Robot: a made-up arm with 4 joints.
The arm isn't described. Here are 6 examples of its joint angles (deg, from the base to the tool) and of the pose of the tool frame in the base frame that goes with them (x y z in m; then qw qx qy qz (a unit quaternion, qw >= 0)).
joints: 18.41 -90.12 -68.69 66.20
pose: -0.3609 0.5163 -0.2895 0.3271 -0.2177 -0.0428 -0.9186
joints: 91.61 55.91 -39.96 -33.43
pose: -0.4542 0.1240 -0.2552 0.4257 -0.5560 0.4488 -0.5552
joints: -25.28 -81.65 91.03 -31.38
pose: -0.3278 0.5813 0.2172 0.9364 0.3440 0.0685 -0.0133
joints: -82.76 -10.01 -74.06 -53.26
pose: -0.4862 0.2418 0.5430 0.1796 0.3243 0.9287 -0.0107
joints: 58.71 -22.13 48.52 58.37
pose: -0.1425 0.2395 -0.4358 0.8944 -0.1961 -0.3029 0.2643
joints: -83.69 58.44 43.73 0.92
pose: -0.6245 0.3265 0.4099 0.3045 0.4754 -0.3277 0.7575
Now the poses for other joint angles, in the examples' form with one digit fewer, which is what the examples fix.
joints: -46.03 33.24 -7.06 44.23
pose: -0.496 0.625 0.218 0.790 0.514 -0.156 0.295
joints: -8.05 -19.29 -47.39 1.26
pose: -0.446 0.644 0.028 0.750 0.188 0.378 -0.509
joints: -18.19 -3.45 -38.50 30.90
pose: -0.475 0.612 0.013 0.935 0.190 0.151 -0.260
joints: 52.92 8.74 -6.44 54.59
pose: -0.314 0.199 -0.400 0.946 -0.298 -0.124 0.027
